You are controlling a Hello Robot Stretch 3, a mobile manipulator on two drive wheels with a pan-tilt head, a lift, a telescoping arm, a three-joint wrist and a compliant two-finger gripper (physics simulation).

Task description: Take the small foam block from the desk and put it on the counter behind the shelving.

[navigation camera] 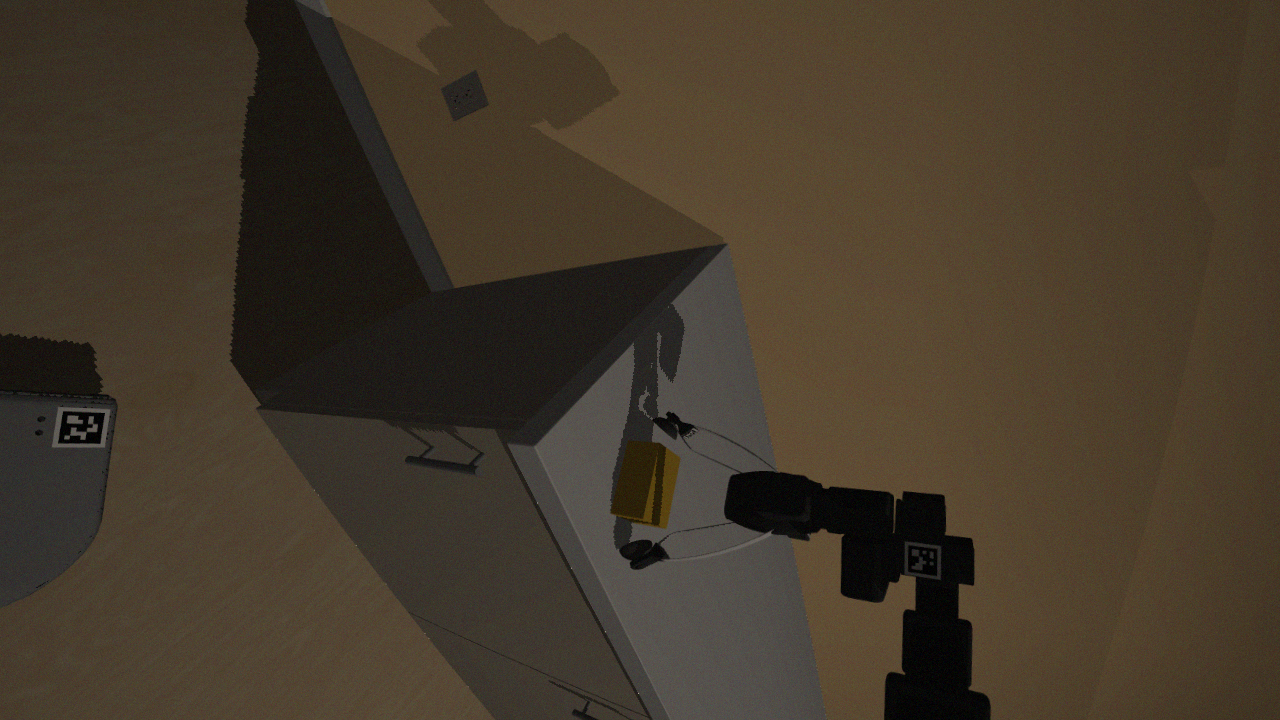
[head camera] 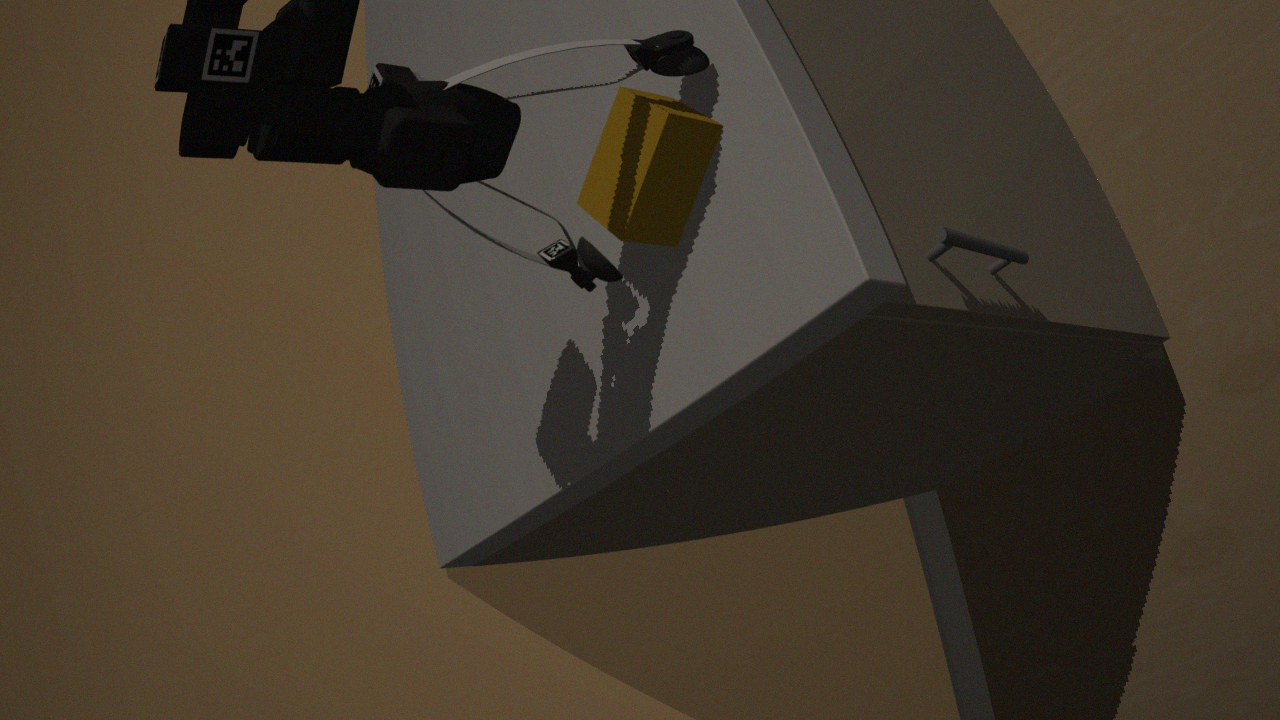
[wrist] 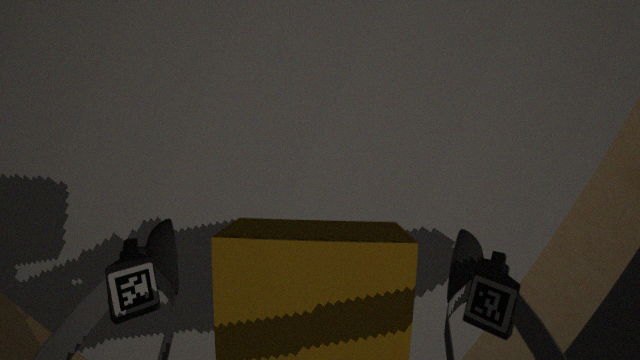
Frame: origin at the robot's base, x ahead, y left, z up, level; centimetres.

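Seen in the pictures: gripper, between the fingertips: (navigation camera: pixel 639 484) (head camera: pixel 659 162).
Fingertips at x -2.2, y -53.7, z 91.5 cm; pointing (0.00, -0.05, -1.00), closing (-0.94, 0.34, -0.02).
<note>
Offsets run from my fingertips to a thing's middle. "*": to the spot under its first point. Level surfaces: height alone.
The small foam block @[dx +0.3, dy +1.2, dz +1.8 cm] (head camera: pixel 675 183) (navigation camera: pixel 633 483) (wrist: pixel 310 280) is a yellow box. It stands on the pale grey counter top @[dz -0.4 cm] (head camera: pixel 501 295) (navigation camera: pixel 729 376) (wrist: pixel 320 125), with its shadow meeting its base. My gripper (head camera: pixel 633 157) (navigation camera: pixel 657 488) (wrist: pixel 314 252) is open around the block, one fingertip on each side. In the wrist view a gap shows between each fingertip and the block. The lower part of the block is cut off in the wrist view. The desk and the shelving do not show in these views.
The counter's front carries a bar handle @[* dx +1.6, dy +17.2, dz -16.2 cm] (head camera: pixel 984 246) (navigation camera: pixel 441 464). The counter's end edge @[* dx +17.6, dy +2.8, dz -1.1 cm] (head camera: pixel 662 429) (navigation camera: pixel 626 349) lies beyond one fingertip. A wall outlet @[dx +75.1, dy -4.2, dz -51.4 cm] (navigation camera: pixel 464 94) is past that end. Part of my grey base (navigation camera: pixel 53 501) shows at the left of the navigation view.
</note>
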